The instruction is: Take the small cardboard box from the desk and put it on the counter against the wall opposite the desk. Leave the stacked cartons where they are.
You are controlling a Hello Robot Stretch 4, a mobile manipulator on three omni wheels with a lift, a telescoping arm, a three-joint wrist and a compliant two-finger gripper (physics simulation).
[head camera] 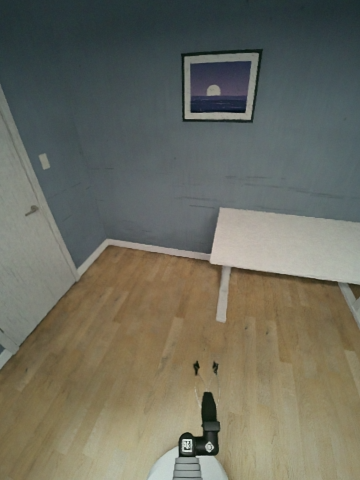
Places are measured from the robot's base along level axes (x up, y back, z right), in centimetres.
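Where they show: hand, tool point: [205, 364].
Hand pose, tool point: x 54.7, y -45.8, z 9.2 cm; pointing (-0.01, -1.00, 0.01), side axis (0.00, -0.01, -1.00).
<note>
Things, the pixels of their centre, and the offset from my tool point. "*": a spot on its surface instead.
- white table leg, surface spot: [223, 295] * dz +27.6, dx -53.9, dy -82.0 cm
- light switch, body centre: [44, 161] dz -124.7, dx +64.6, dy -124.3 cm
My gripper [206, 368] is low in the middle of the head camera view, pointing forward over the wooden floor. Its two dark fingertips stand apart with nothing between them, so it is open. A white table [285, 245] stands against the blue-grey wall at the right, ahead of the gripper and apart from it; its right end is cut off by the view's edge. I cannot tell if it is the desk or the counter. The small cardboard box and the stacked cartons do not show in this view.
A white table leg [223, 295] reaches down under the table's left end. A white door [25, 250] with a handle is at the left. A framed picture [220, 86] hangs on the wall. A light switch [44, 161] is beside the door.
</note>
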